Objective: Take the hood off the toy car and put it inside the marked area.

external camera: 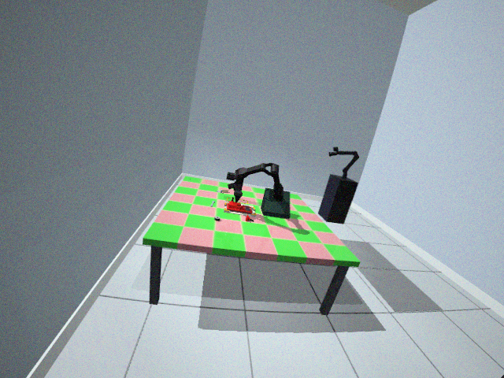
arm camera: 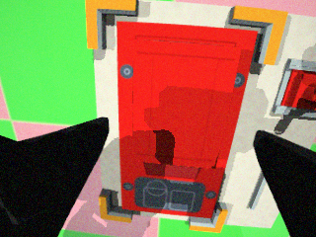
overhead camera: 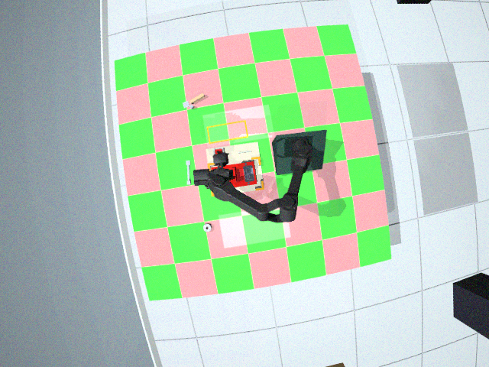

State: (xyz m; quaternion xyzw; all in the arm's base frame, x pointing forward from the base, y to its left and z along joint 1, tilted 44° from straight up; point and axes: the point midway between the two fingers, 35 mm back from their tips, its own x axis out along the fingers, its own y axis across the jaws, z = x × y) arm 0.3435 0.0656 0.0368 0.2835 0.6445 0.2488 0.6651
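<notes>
Right now my gripper tip is 40 mm above the red hood. Round my gripper tip: white rod (170 mm ahead, 80 mm below, 50 mm to the right).
</notes>
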